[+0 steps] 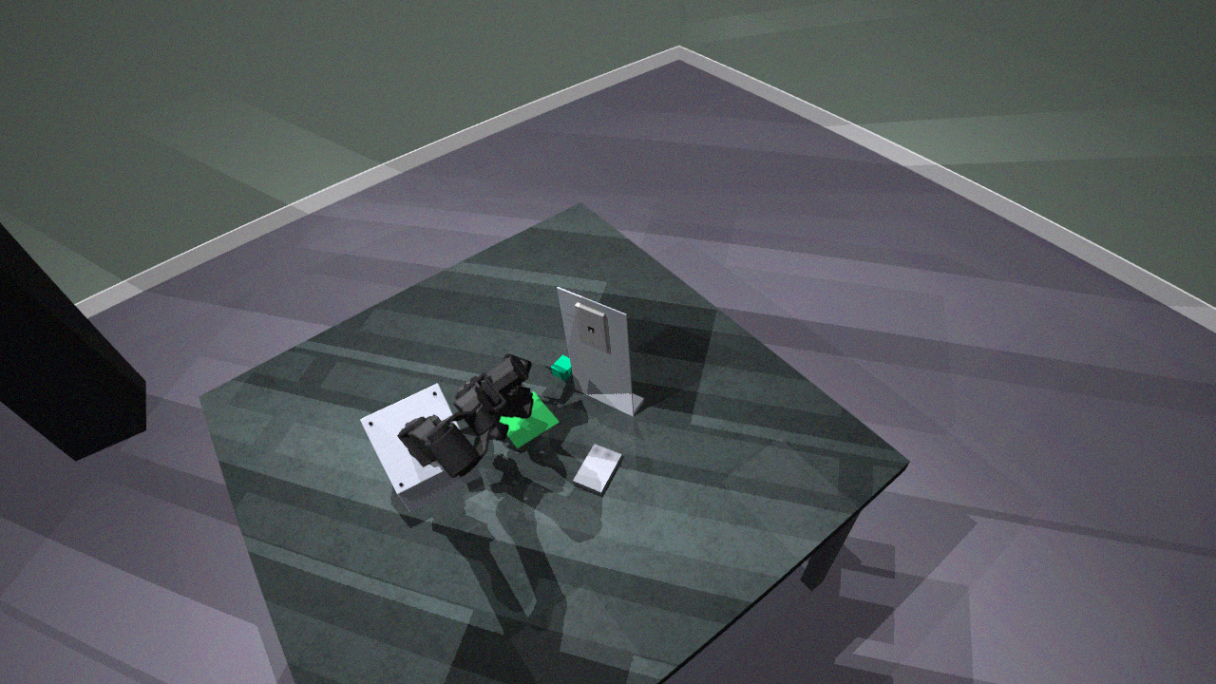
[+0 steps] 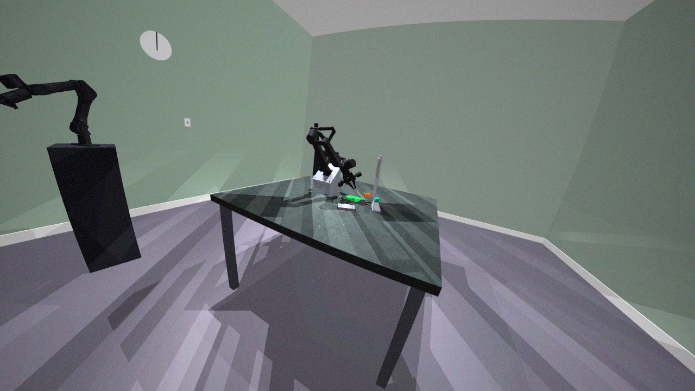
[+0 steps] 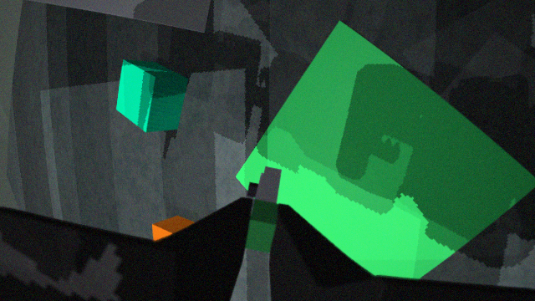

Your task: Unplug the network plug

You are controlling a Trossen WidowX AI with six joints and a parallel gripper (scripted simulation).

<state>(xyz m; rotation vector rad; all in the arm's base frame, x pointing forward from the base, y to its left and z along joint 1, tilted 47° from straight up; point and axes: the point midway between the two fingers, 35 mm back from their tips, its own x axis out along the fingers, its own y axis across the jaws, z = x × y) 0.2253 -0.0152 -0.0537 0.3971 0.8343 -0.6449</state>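
Right now my gripper tip is 7 cm above the green marked square and 1 cm past it. Round my gripper tip: teal block (14 cm ahead, 8 cm to the left, 6 cm below); then network plug (right at my gripper tip); then orange cube (15 cm to the left, 6 cm below, 3 cm ahead).
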